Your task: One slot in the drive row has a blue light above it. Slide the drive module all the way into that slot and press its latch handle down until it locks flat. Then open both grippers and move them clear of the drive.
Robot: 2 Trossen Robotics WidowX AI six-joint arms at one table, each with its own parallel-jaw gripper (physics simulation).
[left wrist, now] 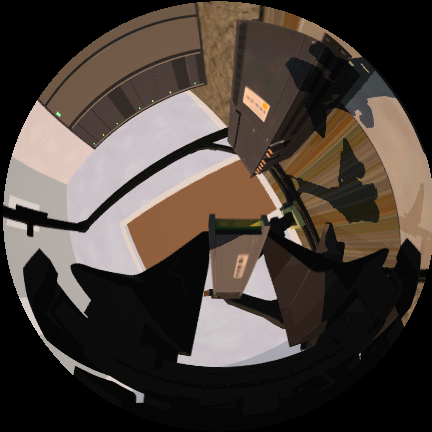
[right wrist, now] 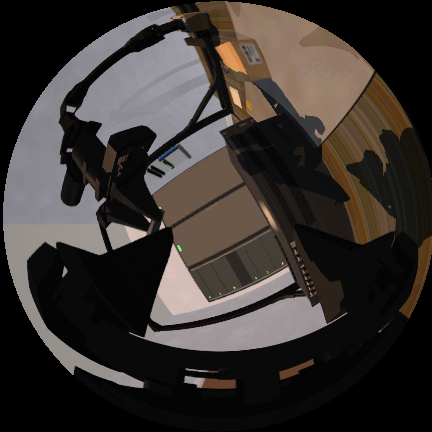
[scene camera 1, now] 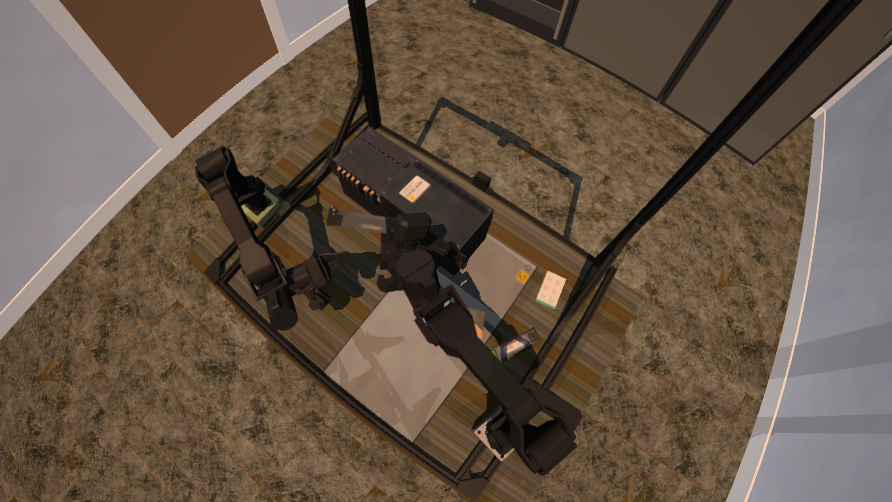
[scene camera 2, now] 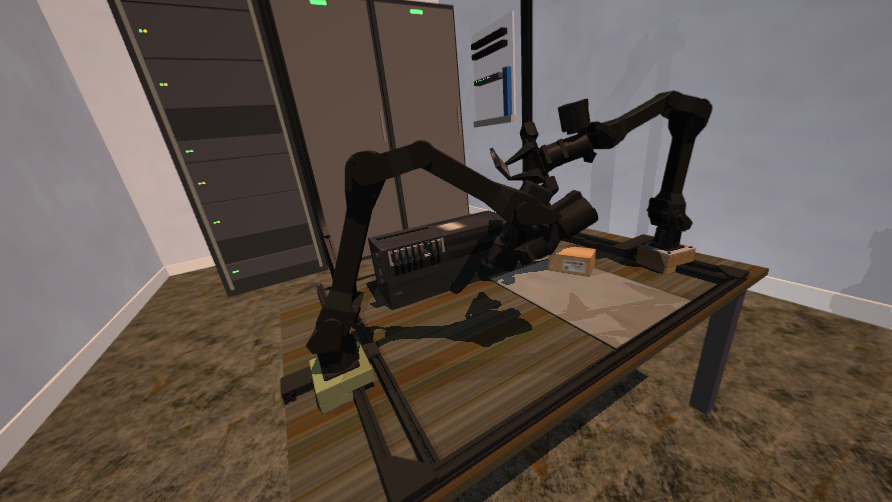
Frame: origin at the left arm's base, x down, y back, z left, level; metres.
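Seen in the pictures: left gripper, fingertip midpoint: (left wrist: 235, 236) (right wrist: 155, 225) (scene camera 1: 385, 224) (scene camera 2: 505, 172); right gripper, fingertip midpoint: (left wrist: 322, 241) (right wrist: 235, 232) (scene camera 1: 351, 254); left arm's base, origin of the base link: (scene camera 1: 502, 432) (scene camera 2: 666, 246); right arm's base, origin of the base link: (left wrist: 290, 218) (scene camera 1: 258, 203) (scene camera 2: 339, 363).
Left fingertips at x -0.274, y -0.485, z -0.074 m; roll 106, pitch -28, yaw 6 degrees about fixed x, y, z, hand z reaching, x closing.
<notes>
Offsets run from my left fingertips to a thing's top centre. "*": to the spot under its first point. Level surfaces: height alone.
The grey drive module (scene camera 1: 360, 221) (scene camera 2: 499, 163) (left wrist: 235, 275) is between my left gripper's fingers, high above the table; its green connector end points away from the left wrist camera. My left gripper (scene camera 2: 510, 164) (left wrist: 235, 236) is shut on it. The latch handle's state is too small to tell. The black drive chassis @(* dx +0.160, dy -0.210, dz -0.147 m) (scene camera 1: 387, 167) (scene camera 2: 405, 292) (left wrist: 250, 131) stands on the table; its drive row @(* dx +0.166, dy -0.230, dz -0.062 m) (scene camera 1: 357, 181) (scene camera 2: 415, 252) (left wrist: 263, 162) (right wrist: 304, 270) has orange-marked fronts. The module is apart from the row. No blue light can be made out. My right gripper (right wrist: 235, 232) is open and empty, in front of the chassis.
An orange box @(dx +0.273, dy +0.238, dz -0.033 m) (scene camera 2: 573, 262) (right wrist: 232, 57) sits on the grey mat @(dx +0.333 m) (scene camera 1: 399, 368) (scene camera 2: 649, 299). A white card @(dx +0.334, dy +0.308, dz -0.307 m) (scene camera 1: 551, 289) and a small labelled module-like piece @(* dx +0.326, dy +0.346, dz -0.114 m) (scene camera 1: 514, 344) lie at the right in scene camera 1. Black frame posts (scene camera 1: 366, 68) rise beside the table.
</notes>
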